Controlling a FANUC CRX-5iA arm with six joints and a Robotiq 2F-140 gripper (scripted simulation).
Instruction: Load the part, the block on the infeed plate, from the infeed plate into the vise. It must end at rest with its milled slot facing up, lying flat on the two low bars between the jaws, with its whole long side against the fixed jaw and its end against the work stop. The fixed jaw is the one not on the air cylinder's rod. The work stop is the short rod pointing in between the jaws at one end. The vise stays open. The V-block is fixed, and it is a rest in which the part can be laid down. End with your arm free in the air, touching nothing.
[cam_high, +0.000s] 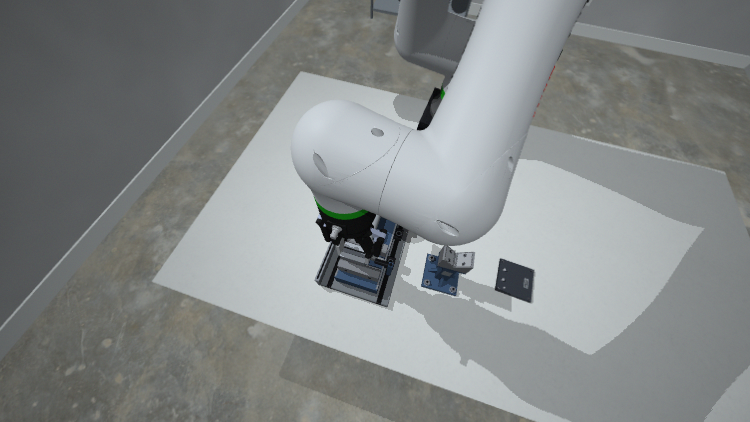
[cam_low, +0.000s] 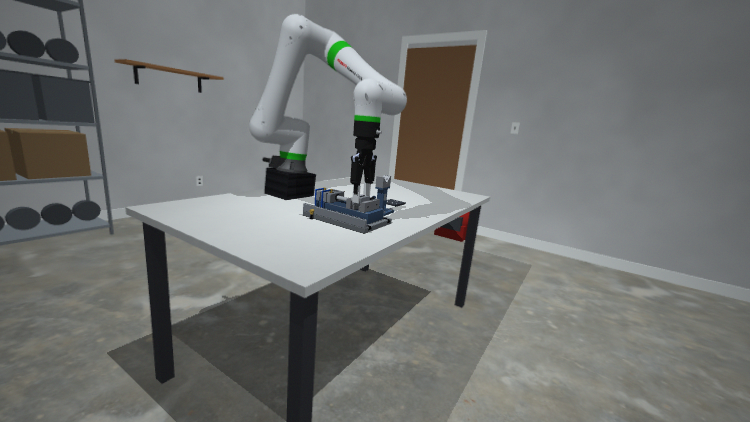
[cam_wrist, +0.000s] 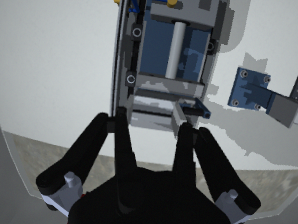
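My hand is 20 mm above the part. Also, from my hand: air cylinder rod: 90 mm behind, 20 mm to the left, 40 mm below; then vise: 70 mm behind, 20 mm to the left, 80 mm below; then air cylinder: 170 mm behind, 20 mm to the left, 40 mm below.
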